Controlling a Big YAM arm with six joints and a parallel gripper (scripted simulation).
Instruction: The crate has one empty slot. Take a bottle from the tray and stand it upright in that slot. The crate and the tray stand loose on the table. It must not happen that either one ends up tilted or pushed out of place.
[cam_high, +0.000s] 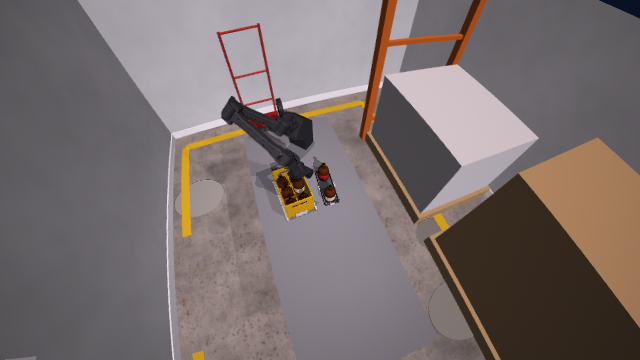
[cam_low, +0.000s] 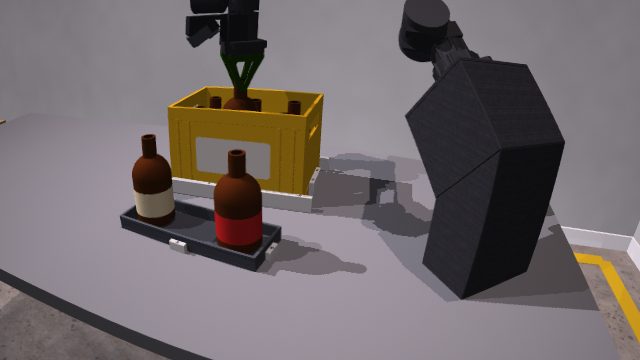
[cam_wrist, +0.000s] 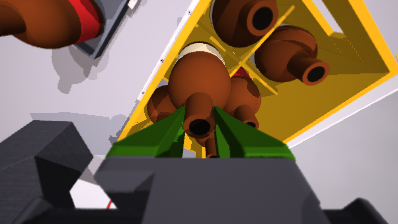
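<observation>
Right now the yellow crate is 13 cm below my hand, 4 cm to the right of it and 1 cm behind it. Also, from my hand: dark tray: 20 cm below, 18 cm to the left, 6 cm ahead.
</observation>
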